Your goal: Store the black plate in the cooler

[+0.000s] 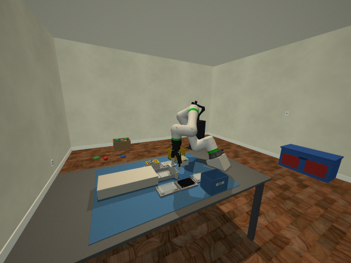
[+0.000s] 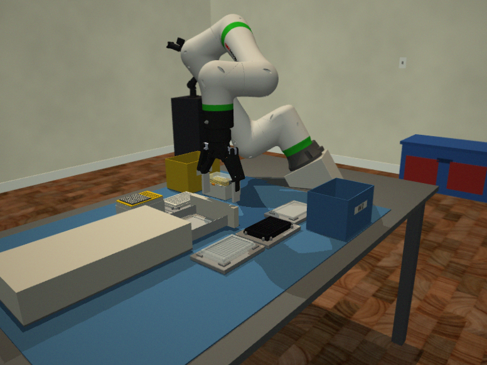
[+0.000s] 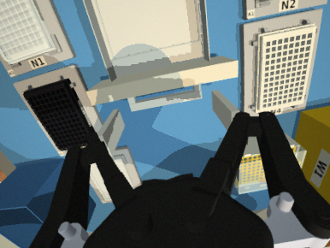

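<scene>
The black plate is 190 mm to the left of my hand, 70 mm below it and 40 mm ahead of it. Round my hand: white plate 190 mm to the right, 70 mm below, 40 mm behind; then drawer 150 mm ahead, 60 mm below, 40 mm to the right; then pale lid 200 mm to the left, 130 mm behind, 70 mm below.
</scene>
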